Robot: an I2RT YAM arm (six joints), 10 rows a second.
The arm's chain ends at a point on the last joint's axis. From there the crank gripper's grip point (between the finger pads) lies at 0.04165 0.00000 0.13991 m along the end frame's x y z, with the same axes.
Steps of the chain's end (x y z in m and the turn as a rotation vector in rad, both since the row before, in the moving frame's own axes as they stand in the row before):
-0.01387, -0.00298, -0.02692, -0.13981, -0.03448, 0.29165
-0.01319, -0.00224, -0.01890, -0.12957, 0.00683, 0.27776
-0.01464, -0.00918, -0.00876, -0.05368, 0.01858, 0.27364
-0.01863, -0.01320, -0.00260, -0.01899, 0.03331, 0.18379
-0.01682, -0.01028, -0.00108, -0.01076, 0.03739, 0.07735
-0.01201, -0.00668, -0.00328, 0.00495, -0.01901, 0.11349
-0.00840, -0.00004, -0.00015, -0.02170, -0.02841, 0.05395
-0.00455, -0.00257, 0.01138, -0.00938, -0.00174, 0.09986
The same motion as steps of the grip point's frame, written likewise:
-0.02322, 0.02757, -0.02779, -0.13981, -0.03448, 0.29165
-0.01634, 0.02711, -0.02109, -0.12957, 0.00683, 0.27776
-0.01465, 0.00982, -0.01005, -0.05368, 0.01858, 0.27364
-0.01496, -0.00253, -0.00415, -0.01899, 0.03331, 0.18379
-0.01181, -0.00537, -0.00276, -0.01076, 0.03739, 0.07735
-0.01490, -0.00281, -0.00251, 0.00495, -0.01901, 0.11349
-0.01253, 0.00515, 0.00092, -0.02170, -0.02841, 0.05395
-0.00507, 0.00288, 0.01143, -0.00938, -0.00174, 0.09986

